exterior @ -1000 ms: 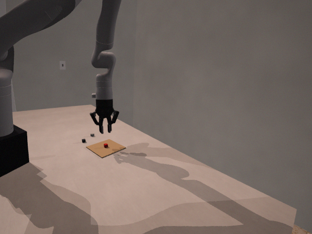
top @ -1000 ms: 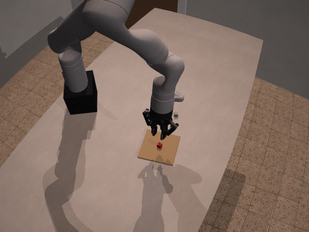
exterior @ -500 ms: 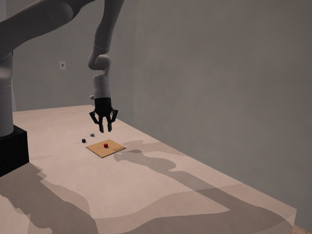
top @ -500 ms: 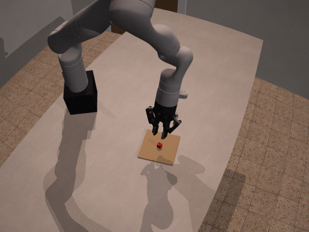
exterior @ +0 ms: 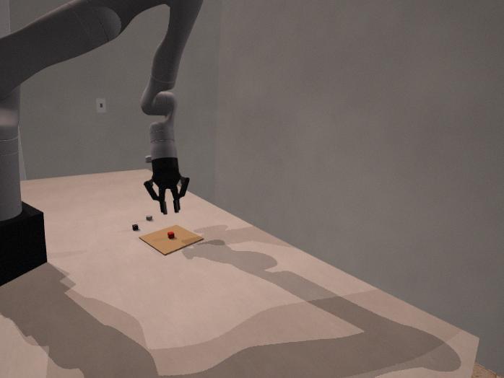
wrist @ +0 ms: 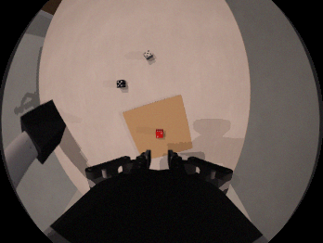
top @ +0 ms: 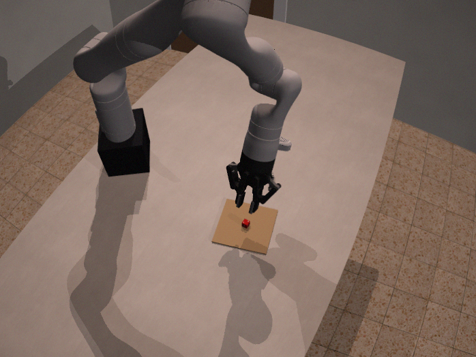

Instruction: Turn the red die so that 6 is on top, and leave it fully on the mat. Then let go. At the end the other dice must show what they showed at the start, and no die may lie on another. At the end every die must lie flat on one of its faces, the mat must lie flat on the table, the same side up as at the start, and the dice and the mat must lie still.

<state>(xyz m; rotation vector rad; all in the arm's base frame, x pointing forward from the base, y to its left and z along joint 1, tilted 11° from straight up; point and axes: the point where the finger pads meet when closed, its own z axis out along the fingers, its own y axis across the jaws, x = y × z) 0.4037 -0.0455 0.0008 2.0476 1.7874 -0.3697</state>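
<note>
Now: the red die 90 mm below my hand. Round my hand: black die (120 mm to the left, 90 mm below, 70 mm behind); then grey die (180 mm to the left, 90 mm below); then tan mat (100 mm below).
</note>
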